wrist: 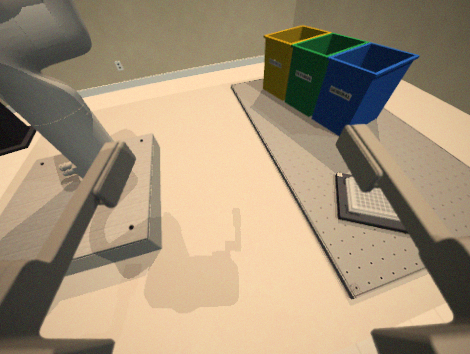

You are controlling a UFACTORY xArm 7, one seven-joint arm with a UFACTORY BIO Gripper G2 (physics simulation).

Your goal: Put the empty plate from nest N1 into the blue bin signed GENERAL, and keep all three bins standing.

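Observation:
A white well plate [367, 200] lies in a dark nest [343, 206] on the perforated board, at the right; the right finger hides part of both. Whether this nest is N1 cannot be read. The blue bin [347, 90] signed GENERAL stands upright at the upper right, beside the green bin [309, 77] and the yellow bin [276, 67], which also stand upright. My gripper [240, 167] is open with nothing between its fingers. It hangs high above the table, and the plate is apart from it, behind the right finger in the view.
The perforated board [367, 260] carries the bins and the nest. The robot's own arm [65, 115] rises from a grey base block [117, 215] at the left. A dark object [11, 132] shows at the left edge. Walls stand behind the table [200, 130].

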